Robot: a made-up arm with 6 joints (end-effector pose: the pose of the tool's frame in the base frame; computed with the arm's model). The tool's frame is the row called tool.
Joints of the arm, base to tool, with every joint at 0 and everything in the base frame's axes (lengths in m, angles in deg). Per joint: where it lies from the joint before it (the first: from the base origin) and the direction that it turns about. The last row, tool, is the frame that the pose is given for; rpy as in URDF.
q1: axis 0 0 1 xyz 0.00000 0.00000 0.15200
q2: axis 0.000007 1 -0.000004 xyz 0.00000 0.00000 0.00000
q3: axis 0.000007 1 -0.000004 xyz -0.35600 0.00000 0.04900
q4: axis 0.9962 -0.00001 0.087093 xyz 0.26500 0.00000 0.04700
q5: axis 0.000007 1 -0.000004 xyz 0.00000 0.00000 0.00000
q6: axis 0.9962 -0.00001 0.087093 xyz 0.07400 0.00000 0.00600
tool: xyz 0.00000 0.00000 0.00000 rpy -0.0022 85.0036 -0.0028
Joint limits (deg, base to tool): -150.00..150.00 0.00..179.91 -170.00..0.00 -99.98..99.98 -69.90..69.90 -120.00..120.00
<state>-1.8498 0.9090 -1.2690 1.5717 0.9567 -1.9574</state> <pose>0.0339 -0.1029 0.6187 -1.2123 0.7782 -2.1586</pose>
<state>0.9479 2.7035 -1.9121 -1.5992 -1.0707 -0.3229</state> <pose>0.2910 0.5163 0.0785 -1.9219 0.2913 0.4641</pose>
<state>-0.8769 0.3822 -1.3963 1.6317 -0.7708 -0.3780</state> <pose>-0.1577 0.1093 0.6264 0.8134 -0.4436 -0.0111</pose>
Working (the frame after each row of the table, in the pose's form):
after q1: 0.0000 0.0000 0.1520 0.0000 0.0000 -0.8769
after q2: 0.0000 0.0000 0.1520 0.0000 0.3822 -0.8769
after q3: -0.1996 0.2399 0.3302 0.0000 -1.0141 -0.8769
after q4: -0.1355 0.1629 0.5801 1.4600 -1.0991 -0.6844
after q5: -0.1355 0.1629 0.5801 2.4839 -0.7396 -1.8994
after q6: -0.1577 0.1093 0.6264 2.0882 -0.7149 -1.8707

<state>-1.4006 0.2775 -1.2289 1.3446 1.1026 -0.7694</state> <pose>0.0327 0.1921 0.5607 -0.6435 1.2034 -0.9392</pose>
Working (the frame after each row of the table, in the pose's form):
after q1: 0.0000 0.0000 0.1520 0.0000 0.0000 -1.4006
after q2: 0.0000 0.0000 0.1520 0.0000 0.2775 -1.4006
after q3: -0.0557 0.3242 0.2967 0.0000 -0.9514 -1.4006
after q4: -0.0361 0.2103 0.5397 1.2067 -1.0132 -1.2395
after q5: -0.0361 0.2103 0.5397 0.5309 -0.2165 -0.2162
after q6: 0.0327 0.1921 0.5607 -0.2220 -0.2064 -0.2823

